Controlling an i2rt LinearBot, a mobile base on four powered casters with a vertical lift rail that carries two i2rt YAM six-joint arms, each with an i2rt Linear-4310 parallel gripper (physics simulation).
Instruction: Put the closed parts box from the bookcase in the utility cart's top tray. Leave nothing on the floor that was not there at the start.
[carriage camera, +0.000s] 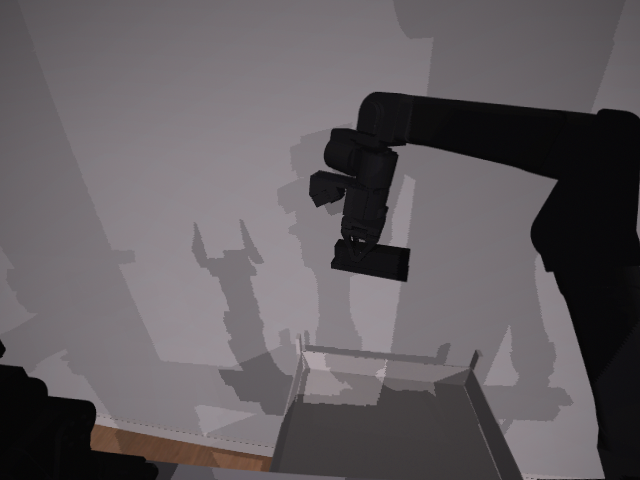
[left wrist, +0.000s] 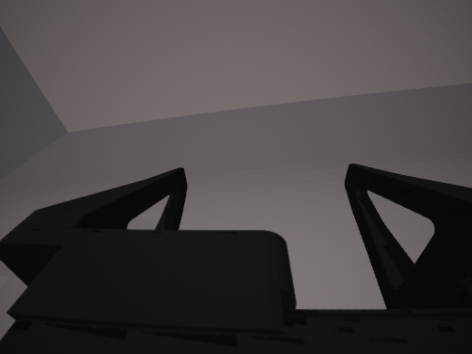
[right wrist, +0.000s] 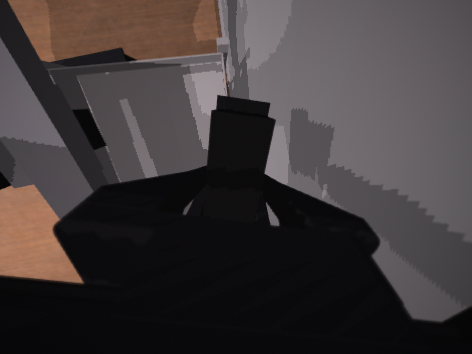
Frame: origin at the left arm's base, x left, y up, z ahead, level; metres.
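Seen in the pictures: left gripper, fingertip midpoint: (left wrist: 264, 175); right gripper, fingertip midpoint: (carriage camera: 356, 257) (right wrist: 233, 176).
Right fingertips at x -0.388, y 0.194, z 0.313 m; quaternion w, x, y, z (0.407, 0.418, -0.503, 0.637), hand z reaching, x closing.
A point is followed by its place in that frame.
The closed parts box (carriage camera: 379, 259) {x -0.427, y 0.205, z 0.283 m} (right wrist: 239, 145) {x -0.361, y 0.221, z 0.320 m} is dark and long. My right gripper (carriage camera: 358, 254) {x -0.388, y 0.194, z 0.313 m} (right wrist: 233, 176) {x -0.388, y 0.194, z 0.313 m} is shut on it near one end and holds it in the air. In the carriage view the box is beyond and above the far end of the utility cart's grey top tray (carriage camera: 387, 439) {x -0.459, y -0.173, z 0.170 m} (right wrist: 175, 120) {x -0.361, y -0.172, z 0.193 m}, not over it. In the right wrist view the tray lies lower down, behind and left of the box. My left gripper (left wrist: 264, 175) {x 0.006, y 0.442, z 0.021 m} is open and empty, its fingers wide apart and facing a bare wall. The bookcase cannot be made out.
A grey wall (carriage camera: 180, 129) {x -0.024, y 0.440, z 0.405 m} (right wrist: 380, 75) {x -0.343, y 0.226, z 0.383 m} with shadows of the arms stands behind the cart. Corner posts (carriage camera: 475, 358) {x -0.683, y -0.073, z 0.298 m} rise at the tray's far end. Wooden floor (carriage camera: 155, 446) {x 0.461, y -0.835, z 0.388 m} (right wrist: 135, 30) {x 0.058, y -0.835, z -0.030 m} shows beside the cart. A dark beam (right wrist: 50, 105) crosses the left of the right wrist view.
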